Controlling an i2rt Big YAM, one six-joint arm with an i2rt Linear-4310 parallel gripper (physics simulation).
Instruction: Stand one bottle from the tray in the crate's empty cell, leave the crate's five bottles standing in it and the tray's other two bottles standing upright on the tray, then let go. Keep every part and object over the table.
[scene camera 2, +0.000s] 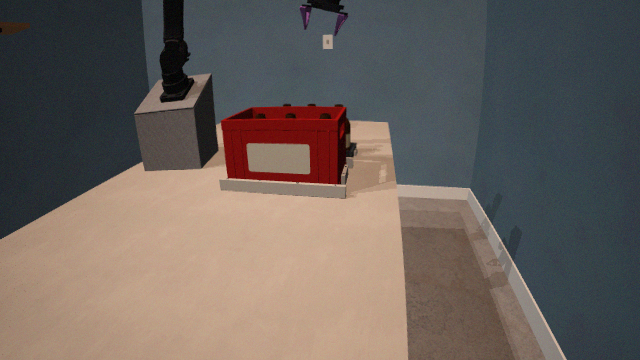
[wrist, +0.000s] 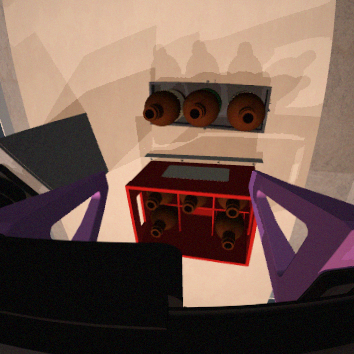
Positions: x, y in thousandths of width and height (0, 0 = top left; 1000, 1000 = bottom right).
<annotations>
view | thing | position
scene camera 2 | light grey low rail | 379, 515
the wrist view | gripper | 504, 504
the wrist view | brown bottle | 459, 304
</annotations>
